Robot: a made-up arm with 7 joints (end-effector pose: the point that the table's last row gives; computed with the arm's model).
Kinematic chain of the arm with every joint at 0, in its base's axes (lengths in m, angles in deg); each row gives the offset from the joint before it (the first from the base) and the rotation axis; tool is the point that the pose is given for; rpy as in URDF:
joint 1: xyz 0 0 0.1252 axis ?
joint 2: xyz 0 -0.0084 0.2 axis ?
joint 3: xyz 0 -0.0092 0.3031 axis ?
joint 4: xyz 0 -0.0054 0.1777 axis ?
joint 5: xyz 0 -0.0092 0.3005 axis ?
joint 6: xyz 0 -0.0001 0.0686 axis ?
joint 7: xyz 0 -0.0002 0.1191 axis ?
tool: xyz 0 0 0 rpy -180 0 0
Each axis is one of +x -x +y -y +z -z.
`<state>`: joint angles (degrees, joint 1 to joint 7).
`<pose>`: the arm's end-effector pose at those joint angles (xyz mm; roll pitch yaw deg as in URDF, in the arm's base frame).
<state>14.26 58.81 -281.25 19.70 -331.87 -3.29 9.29</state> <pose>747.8 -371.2 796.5 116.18 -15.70 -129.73</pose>
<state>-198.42 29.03 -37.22 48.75 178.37 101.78 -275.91</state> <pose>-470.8 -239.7 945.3 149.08 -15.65 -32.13</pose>
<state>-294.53 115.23 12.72 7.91 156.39 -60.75 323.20</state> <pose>284.7 -683.2 -195.0 4.24 8.20 -109.15</pose>
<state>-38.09 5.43 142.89 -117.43 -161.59 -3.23 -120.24</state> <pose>124.7 426.3 553.8 -60.44 -14.13 160.14</pose>
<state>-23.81 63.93 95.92 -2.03 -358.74 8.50 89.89</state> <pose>796.0 333.4 764.3 -172.38 -63.00 -171.92</pose>
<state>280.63 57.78 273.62 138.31 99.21 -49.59 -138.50</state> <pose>-252.1 135.4 446.8 -109.52 -19.40 -27.98</pose>
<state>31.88 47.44 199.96 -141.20 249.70 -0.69 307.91</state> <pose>174.9 -235.2 177.2 11.46 -10.33 150.00</pose>
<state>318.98 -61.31 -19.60 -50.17 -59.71 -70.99 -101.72</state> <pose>-410.3 -675.4 404.8 -55.41 58.75 72.65</pose>
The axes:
joint 1: -z
joint 2: +y
joint 3: -z
joint 4: +y
joint 5: -z
joint 6: +y
joint 7: -z

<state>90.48 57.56 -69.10 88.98 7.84 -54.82 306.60</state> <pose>384.2 -581.2 506.5 -111.49 -11.79 41.33</pose>
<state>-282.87 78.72 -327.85 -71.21 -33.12 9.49 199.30</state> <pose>341.4 -501.3 833.2 -145.68 -19.40 100.03</pose>
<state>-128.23 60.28 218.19 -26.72 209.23 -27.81 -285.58</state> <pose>-476.0 749.7 646.3 120.60 -48.56 23.98</pose>
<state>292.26 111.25 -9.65 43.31 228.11 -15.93 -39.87</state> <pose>238.4 589.0 -296.7 -4.29 -13.77 69.25</pose>
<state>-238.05 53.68 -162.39 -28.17 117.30 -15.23 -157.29</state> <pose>-534.2 -675.8 703.9 125.75 -56.06 96.89</pose>
